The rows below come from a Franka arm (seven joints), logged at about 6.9 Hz.
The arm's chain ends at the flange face. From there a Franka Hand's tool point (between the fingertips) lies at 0.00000 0.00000 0.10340 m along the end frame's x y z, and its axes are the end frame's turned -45 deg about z.
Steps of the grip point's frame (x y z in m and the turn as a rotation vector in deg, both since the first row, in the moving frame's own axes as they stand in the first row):
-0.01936 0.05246 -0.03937 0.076 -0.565 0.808
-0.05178 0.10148 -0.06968 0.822 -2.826 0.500
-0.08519 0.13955 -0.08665 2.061 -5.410 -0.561
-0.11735 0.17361 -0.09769 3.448 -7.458 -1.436
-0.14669 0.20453 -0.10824 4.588 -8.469 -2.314
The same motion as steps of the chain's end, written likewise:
0.02423 0.05017 -0.03936 -0.346 -0.453 0.808
0.03981 0.10584 -0.06954 -1.417 -2.580 0.500
0.04793 0.15460 -0.08612 -2.368 -5.283 -0.561
0.05359 0.20047 -0.09663 -2.835 -7.712 -1.436
0.05738 0.24309 -0.10678 -2.744 -9.233 -2.314

